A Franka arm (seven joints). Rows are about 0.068 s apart.
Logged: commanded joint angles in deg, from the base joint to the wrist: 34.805, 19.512, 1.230, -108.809, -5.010, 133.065, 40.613; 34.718, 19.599, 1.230, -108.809, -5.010, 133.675, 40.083; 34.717, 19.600, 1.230, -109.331, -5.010, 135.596, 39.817; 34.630, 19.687, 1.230, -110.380, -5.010, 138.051, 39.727; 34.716, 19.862, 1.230, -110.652, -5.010, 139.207, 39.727; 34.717, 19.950, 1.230, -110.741, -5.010, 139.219, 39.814; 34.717, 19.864, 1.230, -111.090, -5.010, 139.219, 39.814; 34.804, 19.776, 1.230, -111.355, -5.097, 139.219, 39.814; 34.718, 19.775, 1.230, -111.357, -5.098, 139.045, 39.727; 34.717, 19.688, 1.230, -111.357, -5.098, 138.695, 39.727; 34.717, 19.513, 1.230, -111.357, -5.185, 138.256, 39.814; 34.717, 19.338, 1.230, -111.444, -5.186, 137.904, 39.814; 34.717, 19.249, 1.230, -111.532, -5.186, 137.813, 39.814; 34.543, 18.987, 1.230, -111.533, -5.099, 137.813, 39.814; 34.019, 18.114, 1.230, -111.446, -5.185, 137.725, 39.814; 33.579, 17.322, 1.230, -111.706, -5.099, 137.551, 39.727
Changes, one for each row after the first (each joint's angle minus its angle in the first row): -0.087, 0.087, 0.000, 0.000, 0.000, 0.610, -0.530; -0.088, 0.088, 0.000, -0.522, 0.000, 2.531, -0.796; -0.175, 0.175, 0.000, -1.571, 0.000, 4.986, -0.886; -0.089, 0.350, 0.000, -1.843, 0.000, 6.142, -0.886; -0.088, 0.438, 0.000, -1.932, 0.000, 6.154, -0.799; -0.088, 0.352, 0.000, -2.281, 0.000, 6.154, -0.799; -0.001, 0.264, 0.000, -2.546, -0.087, 6.154, -0.799; -0.087, 0.263, 0.000, -2.548, -0.088, 5.980, -0.886; -0.088, 0.176, 0.000, -2.548, -0.088, 5.630, -0.886; -0.088, 0.001, 0.000, -2.548, -0.175, 5.191, -0.799; -0.088, -0.174, 0.000, -2.635, -0.176, 4.839, -0.799; -0.088, -0.263, 0.000, -2.723, -0.176, 4.748, -0.799; -0.262, -0.525, 0.000, -2.724, -0.089, 4.748, -0.799; -0.786, -1.398, 0.000, -2.637, -0.175, 4.660, -0.799; -1.226, -2.190, 0.000, -2.897, -0.089, 4.486, -0.886
